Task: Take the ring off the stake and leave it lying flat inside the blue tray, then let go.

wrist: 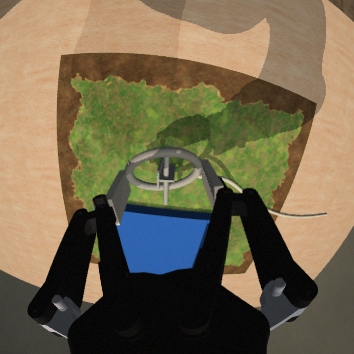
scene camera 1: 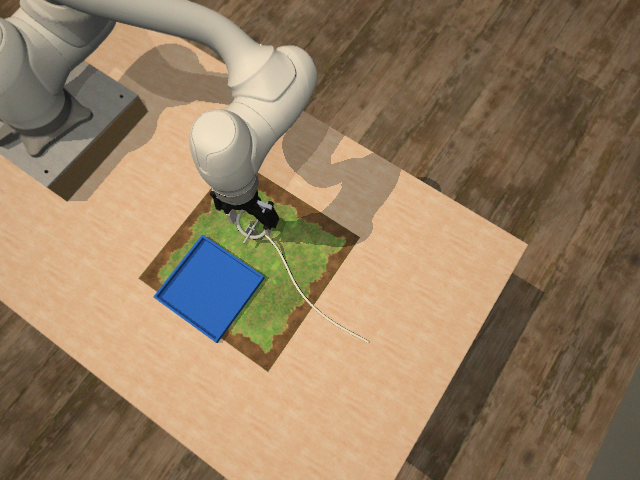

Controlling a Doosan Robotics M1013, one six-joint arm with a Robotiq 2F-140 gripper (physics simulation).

Path:
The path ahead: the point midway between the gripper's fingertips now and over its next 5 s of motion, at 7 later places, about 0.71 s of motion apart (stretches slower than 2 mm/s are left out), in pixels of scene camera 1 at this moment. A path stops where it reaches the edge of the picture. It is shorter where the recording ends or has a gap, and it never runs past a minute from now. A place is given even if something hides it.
My gripper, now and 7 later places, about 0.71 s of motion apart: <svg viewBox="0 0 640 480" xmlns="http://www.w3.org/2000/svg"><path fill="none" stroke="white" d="M251 225L244 219L242 211L247 224L250 231L255 235L251 223L245 209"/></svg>

